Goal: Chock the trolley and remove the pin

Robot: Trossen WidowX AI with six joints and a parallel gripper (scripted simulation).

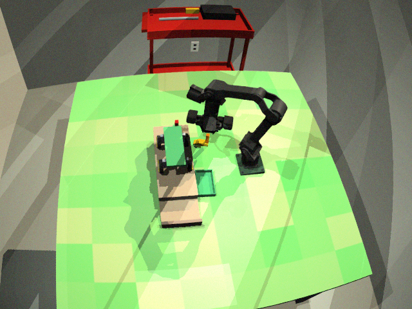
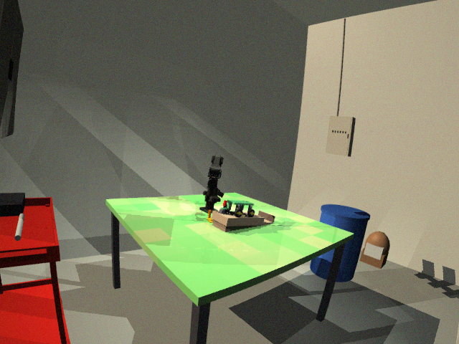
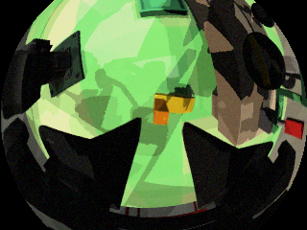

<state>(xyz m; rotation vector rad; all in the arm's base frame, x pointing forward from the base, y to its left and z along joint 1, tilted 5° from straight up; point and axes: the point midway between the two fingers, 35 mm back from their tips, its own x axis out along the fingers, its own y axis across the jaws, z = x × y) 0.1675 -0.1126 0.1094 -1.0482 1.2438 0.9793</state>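
The yellow chock lies 60 mm below my gripper tip and 20 mm ahead of it. From my gripper tip the other things lie so: trolley (150 mm ahead, 120 mm to the left, 40 mm above); brown ramp (150 mm ahead, 130 mm to the left, 30 mm below); red-headed stop pin (140 mm ahead, 60 mm above).
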